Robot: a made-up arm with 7 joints.
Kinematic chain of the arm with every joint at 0, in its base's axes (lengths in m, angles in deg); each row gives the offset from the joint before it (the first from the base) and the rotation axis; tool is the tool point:
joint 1: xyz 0 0 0.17 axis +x
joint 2: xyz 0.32 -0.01 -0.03 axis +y
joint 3: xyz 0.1 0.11 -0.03 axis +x
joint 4: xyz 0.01 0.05 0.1 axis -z
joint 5: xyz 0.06 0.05 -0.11 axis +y
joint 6: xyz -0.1 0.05 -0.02 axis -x
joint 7: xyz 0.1 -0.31 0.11 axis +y
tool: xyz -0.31 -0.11 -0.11
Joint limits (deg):
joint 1: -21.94..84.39
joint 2: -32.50..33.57
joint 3: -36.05..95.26
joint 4: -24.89..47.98
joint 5: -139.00..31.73
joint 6: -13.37..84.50
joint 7: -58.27..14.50
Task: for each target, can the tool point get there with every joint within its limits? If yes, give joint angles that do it. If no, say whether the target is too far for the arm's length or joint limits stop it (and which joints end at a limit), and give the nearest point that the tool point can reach.
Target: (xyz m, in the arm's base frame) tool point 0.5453 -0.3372 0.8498
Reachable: no: joint limits stop it (at a limit: joint 1, joint 4, joint 5, joint 6, joint 7) | nearest point 0.4883 -0.2409 0.7118 | short by 0.178 m
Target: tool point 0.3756 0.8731 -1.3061
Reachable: no: too far | nearest point 0.3419 0.3634 -0.4353 | short by 1.010 m
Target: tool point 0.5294 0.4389 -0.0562
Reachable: yes | joints 19.70 -10.82 78.96 10.26 -81.45 1.40 -12.57
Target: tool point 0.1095 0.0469 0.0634
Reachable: yes | joints 35.97 26.81 39.91 6.59 -71.10 64.02 -50.81
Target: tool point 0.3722 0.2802 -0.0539
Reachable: yes | joints 35.25 -23.44 69.01 -6.05 -55.77 43.67 -25.84
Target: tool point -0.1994 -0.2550 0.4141
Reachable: no: joint limits stop it (at a limit: joint 1, joint 2, joint 3, joint 6, joint 7) | nearest point -0.0430 -0.1979 0.3828 | short by 0.169 m
